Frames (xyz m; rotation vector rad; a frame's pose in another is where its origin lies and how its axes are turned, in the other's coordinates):
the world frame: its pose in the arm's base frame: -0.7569 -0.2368 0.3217 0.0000 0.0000 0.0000
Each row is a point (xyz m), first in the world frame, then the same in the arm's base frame.
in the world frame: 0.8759 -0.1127 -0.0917
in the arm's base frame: 0.1190 -0.3495 0.2300
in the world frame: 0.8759 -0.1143 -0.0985
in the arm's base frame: 0.1190 -0.3511 0.2232
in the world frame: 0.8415 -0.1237 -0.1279
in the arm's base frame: 0.0846 -0.3605 0.1938
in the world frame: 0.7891 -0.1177 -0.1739
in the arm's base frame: 0.0322 -0.3545 0.1478
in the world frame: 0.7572 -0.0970 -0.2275
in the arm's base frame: 0.0003 -0.3338 0.0942
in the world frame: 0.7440 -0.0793 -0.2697
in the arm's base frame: -0.0129 -0.3161 0.0520
